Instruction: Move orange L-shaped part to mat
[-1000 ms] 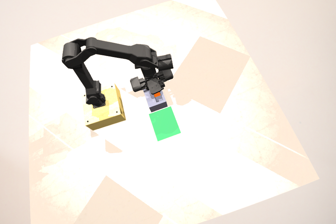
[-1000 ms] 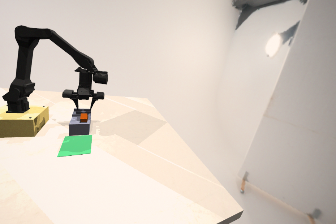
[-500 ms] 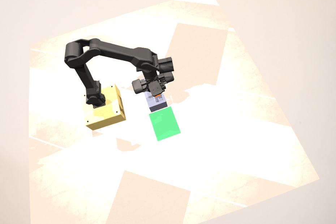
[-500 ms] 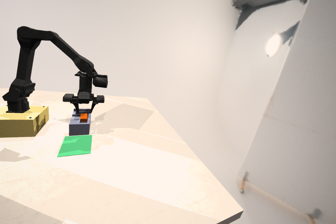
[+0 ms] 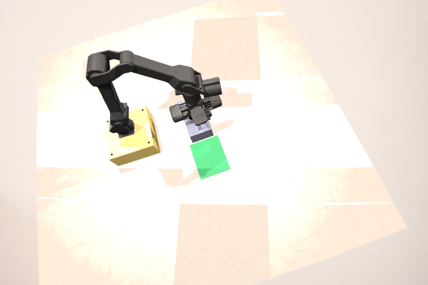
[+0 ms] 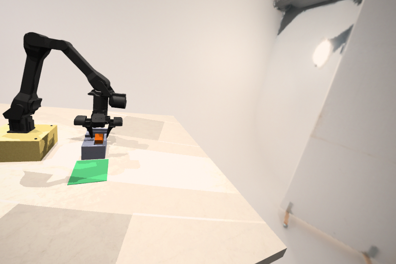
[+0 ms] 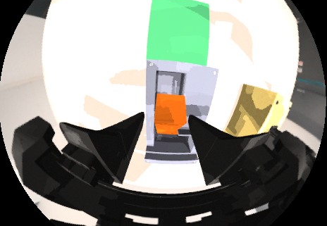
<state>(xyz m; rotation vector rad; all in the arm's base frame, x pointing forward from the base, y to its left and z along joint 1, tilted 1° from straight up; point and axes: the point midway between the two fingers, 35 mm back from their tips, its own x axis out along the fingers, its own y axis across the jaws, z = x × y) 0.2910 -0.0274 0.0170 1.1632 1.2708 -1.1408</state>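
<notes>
Now: gripper tip 2 cm past the orange L-shaped part, 3 cm to the right of it and 3 cm above it. From my gripper tip the other things lie so: green mat: 15 cm to the right, 9 cm below.
</notes>
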